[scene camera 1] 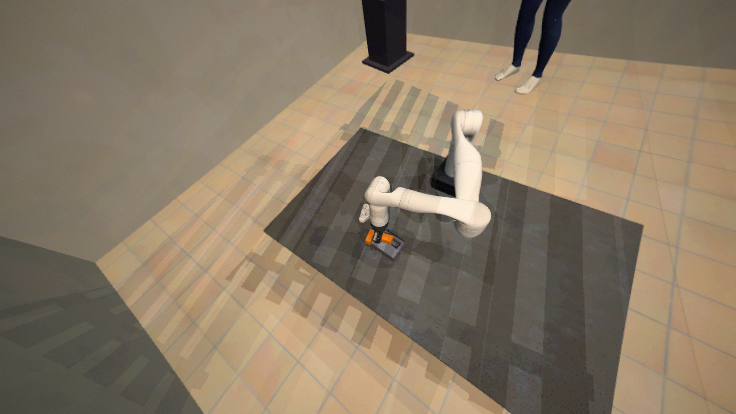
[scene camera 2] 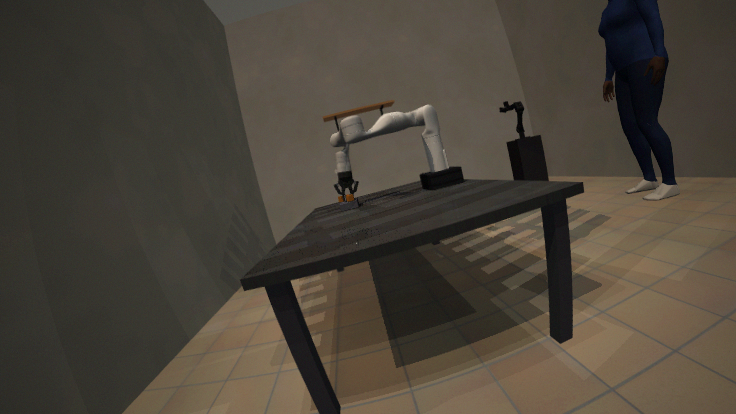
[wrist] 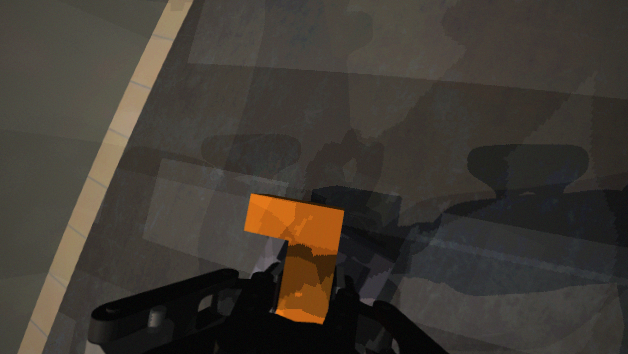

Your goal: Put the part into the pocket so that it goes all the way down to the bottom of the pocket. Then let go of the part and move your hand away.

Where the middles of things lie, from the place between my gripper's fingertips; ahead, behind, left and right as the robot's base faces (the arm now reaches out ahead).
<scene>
The orange L-shaped part (wrist: pixel 313 229) is 2 cm above my hand and 1 cm ahead of it. Also, from my hand: grey pocket block (wrist: pixel 369 265) 3 cm to the left, 1 cm below, 1 cm behind.
</scene>
